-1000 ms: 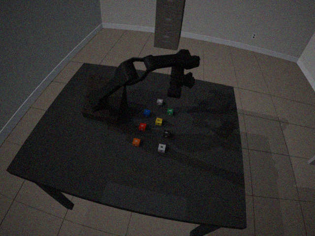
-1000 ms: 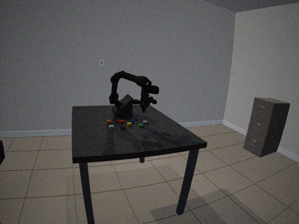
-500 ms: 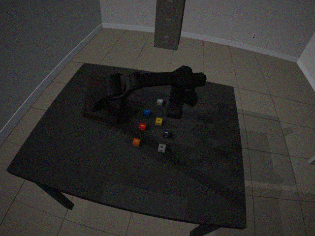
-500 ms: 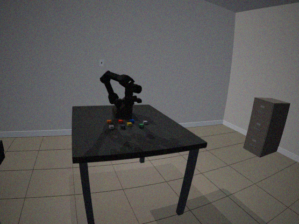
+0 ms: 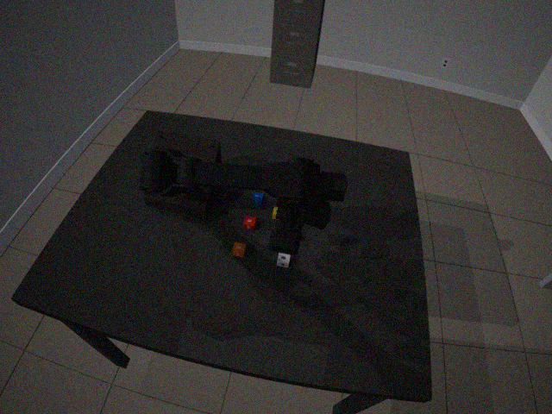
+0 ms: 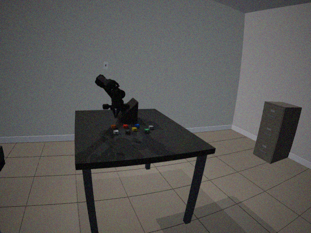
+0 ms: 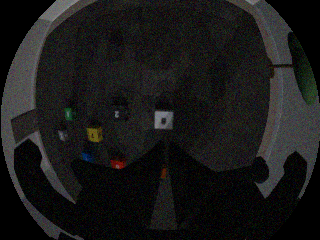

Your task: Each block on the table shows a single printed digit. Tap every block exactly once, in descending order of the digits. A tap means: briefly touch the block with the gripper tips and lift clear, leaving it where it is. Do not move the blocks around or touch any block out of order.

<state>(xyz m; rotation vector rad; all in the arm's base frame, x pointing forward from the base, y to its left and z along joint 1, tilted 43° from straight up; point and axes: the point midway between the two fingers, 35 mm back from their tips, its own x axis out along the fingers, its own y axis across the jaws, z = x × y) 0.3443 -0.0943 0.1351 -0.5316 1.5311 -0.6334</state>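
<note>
Now: the white block 110 mm below my gripper tip. From my gripper tip the other things lie so: red block 110 mm to the left, 110 mm below, 110 mm behind; black block 110 mm below, 90 mm to the left, 10 mm ahead; orange block 120 mm behind, 110 mm below, 10 mm to the left.
</note>
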